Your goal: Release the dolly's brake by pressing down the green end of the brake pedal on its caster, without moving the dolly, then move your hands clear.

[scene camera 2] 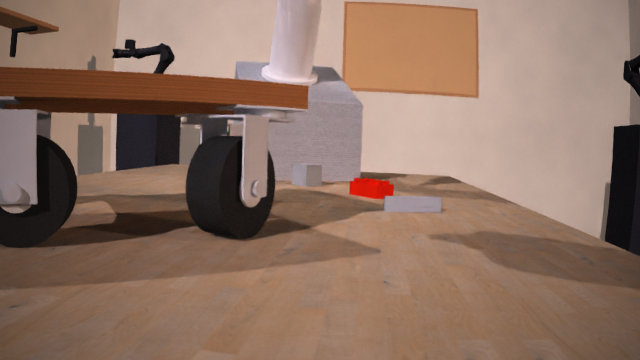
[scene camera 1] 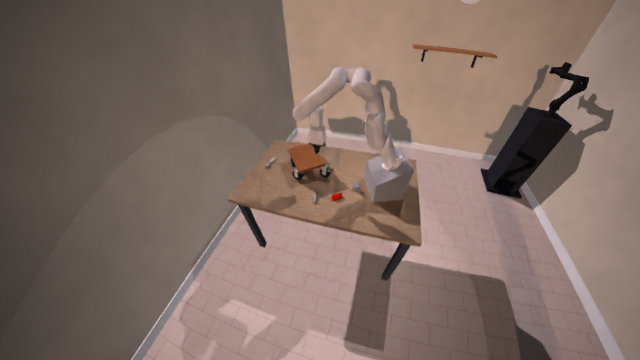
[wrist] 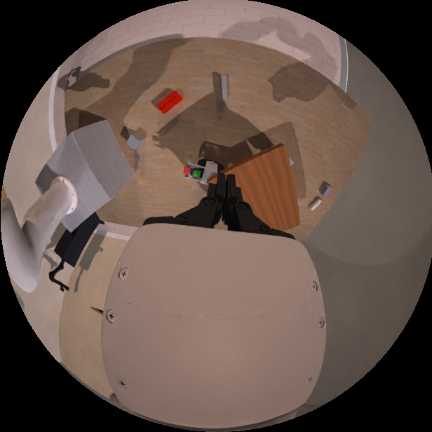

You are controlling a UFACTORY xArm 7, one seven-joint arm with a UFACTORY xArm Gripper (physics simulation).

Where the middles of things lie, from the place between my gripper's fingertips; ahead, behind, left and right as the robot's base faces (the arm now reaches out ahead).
Labels:
I see the dolly [scene camera 2: 230, 184] 13 cm ahead of my hand, 15 cm to the right of it and 22 cm below it. The rest, counted from my hand: grey bar [scene camera 2: 391, 203] (3 cm behind, 14 cm to the left, 27 cm below); red brick [scene camera 2: 366, 187] (16 cm behind, 8 cm to the left, 27 cm below).

